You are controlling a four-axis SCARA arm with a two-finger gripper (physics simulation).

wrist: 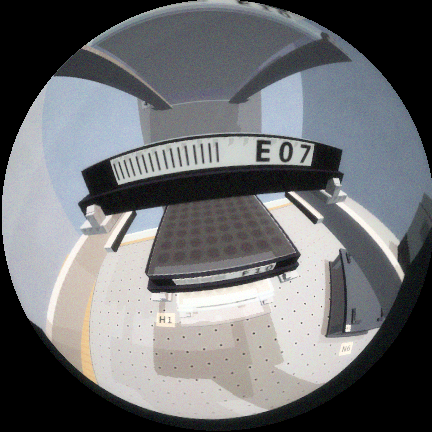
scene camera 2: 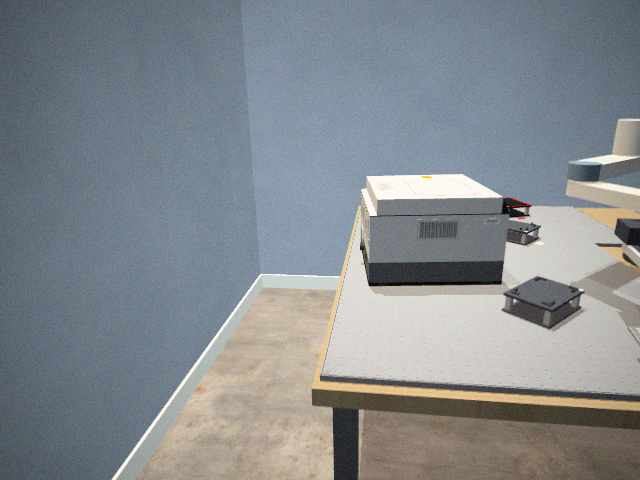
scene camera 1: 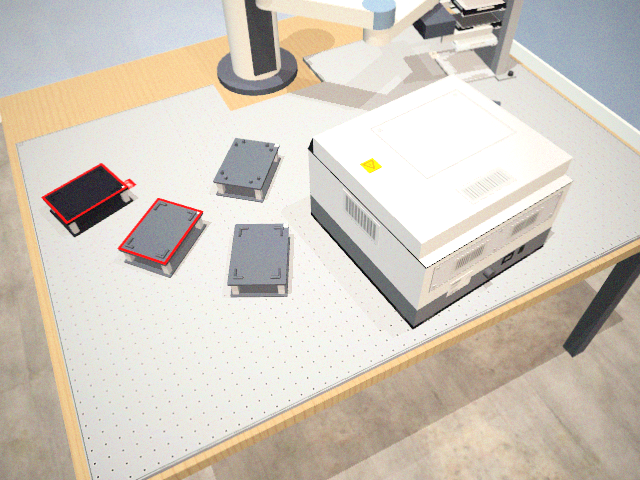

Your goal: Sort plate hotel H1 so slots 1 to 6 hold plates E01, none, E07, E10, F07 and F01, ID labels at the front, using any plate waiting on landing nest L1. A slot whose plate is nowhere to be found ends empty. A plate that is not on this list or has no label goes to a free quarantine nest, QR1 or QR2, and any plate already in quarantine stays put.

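Frame: origin at the arm's base, x ahead, y left, z up, level; centimetres.
Where they show: gripper, fingertip midpoint: [scene camera 1: 477, 14]; arm's base, link origin: [scene camera 1: 257, 71].
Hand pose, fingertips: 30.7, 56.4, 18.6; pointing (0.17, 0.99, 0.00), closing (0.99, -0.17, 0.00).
Things, the pixels of their top centre, and the offset from my fingertips, as dx, dy, dz.
- black plate E07, top centre: [wrist: 205, 134] -0.1, -0.4, +4.5
- dark plate, top centre: [wrist: 211, 202] [scene camera 1: 475, 17] -0.1, -0.4, -0.8
- white plate, top centre: [wrist: 216, 244] [scene camera 1: 471, 35] -0.1, -0.4, -6.1
- large white instrument, top centre: [scene camera 1: 439, 146] [scene camera 2: 425, 185] +48.6, -47.7, +8.1
- dark nest, top centre: [wrist: 369, 284] [scene camera 2: 544, 289] +21.7, -16.5, -11.8
In the wrist view, hotel H1 [wrist: 205, 120] [scene camera 1: 508, 43] carries the black plate E07 [wrist: 210, 187] close to the camera, label in front. Below it is a dark plate [wrist: 220, 235] whose blurred label reads like F10, then a white plate [wrist: 225, 296] with an unreadable label. Another label is cut off at the top. My gripper [wrist: 210, 191] is open and empty; its fingertips show beneath E07, toward either side of the dark plate. Red-rimmed nests [scene camera 1: 161, 230] [scene camera 1: 85, 193] stand at the left in scene camera 1; the outer looks black on top. L1 cannot be identified.
Grey nests [scene camera 1: 247, 161] [scene camera 1: 260, 253] stand beside the large white instrument [scene camera 1: 439, 155] [scene camera 2: 436, 237]. A dark nest [wrist: 362, 305] marked N6 stands right of the hotel. The arm base [scene camera 1: 255, 67] stands at the back of the table.
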